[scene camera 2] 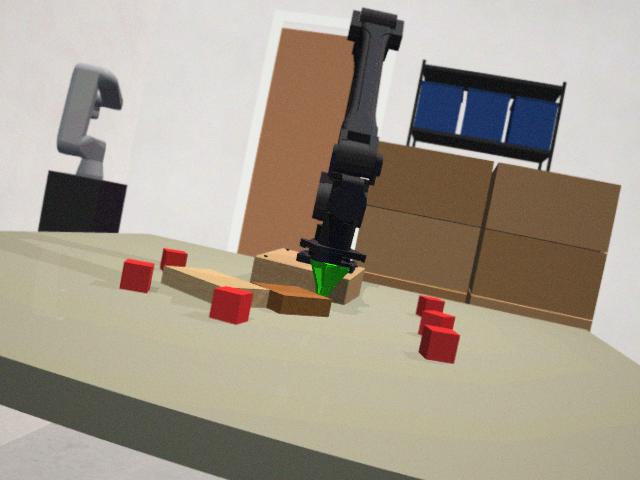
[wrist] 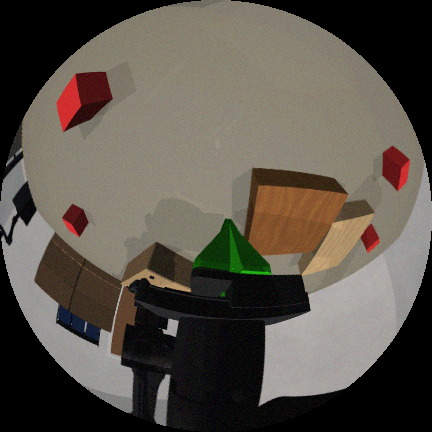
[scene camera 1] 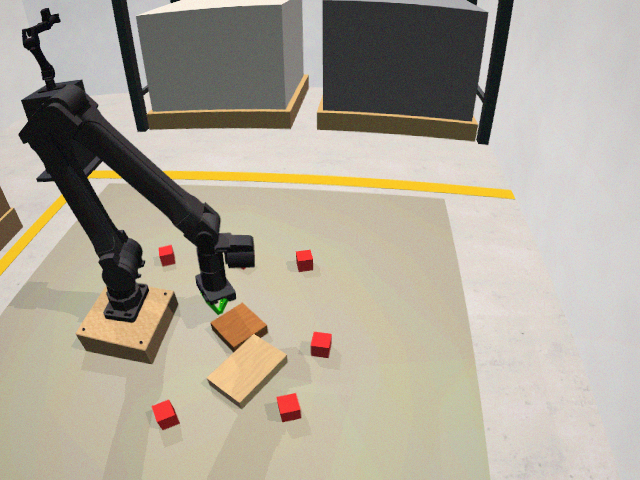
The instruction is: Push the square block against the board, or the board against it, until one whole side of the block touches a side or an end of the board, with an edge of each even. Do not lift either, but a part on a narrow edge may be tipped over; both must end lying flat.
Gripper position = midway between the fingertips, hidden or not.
My gripper [scene camera 2: 319, 302] is shut, holding nothing. Also in view: a square block [scene camera 2: 291, 300]. Also in view: a board [scene camera 1: 240, 377].
The board is seen too in scene camera 2 [scene camera 2: 200, 283] and in the wrist view [wrist: 352, 219]. The square block also shows in the wrist view [wrist: 288, 211] and in scene camera 1 [scene camera 1: 235, 327]. My gripper shows as well in the wrist view [wrist: 226, 222] and in scene camera 1 [scene camera 1: 219, 313].
